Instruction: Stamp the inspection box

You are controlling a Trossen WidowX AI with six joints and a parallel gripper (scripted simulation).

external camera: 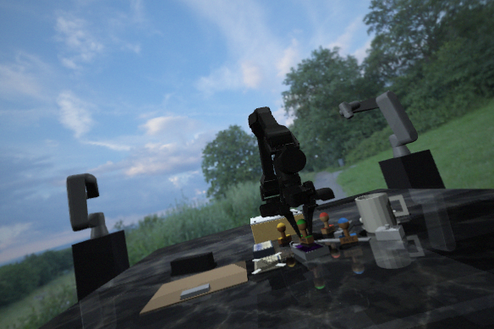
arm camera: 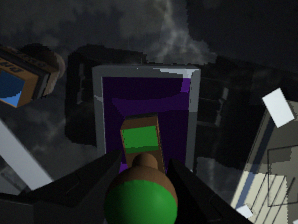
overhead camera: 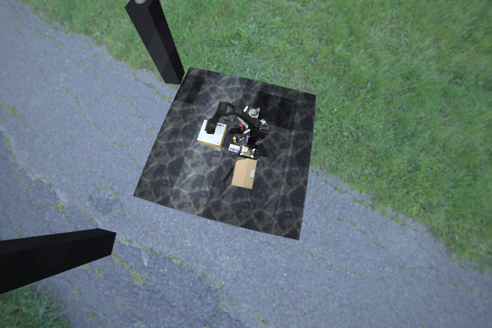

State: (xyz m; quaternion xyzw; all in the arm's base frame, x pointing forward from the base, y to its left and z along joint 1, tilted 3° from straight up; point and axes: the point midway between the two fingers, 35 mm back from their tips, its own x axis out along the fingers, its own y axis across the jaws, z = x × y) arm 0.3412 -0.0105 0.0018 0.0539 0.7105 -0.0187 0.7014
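The green-knobbed stamp is right at my gripper tip. Round my gripper tip: purple ink pad: 4 cm below; then pale card: 2 cm behind, 11 cm to the right, 4 cm below; then blue-knobbed stamp: 3 cm ahead, 9 cm to the left, 2 cm below.
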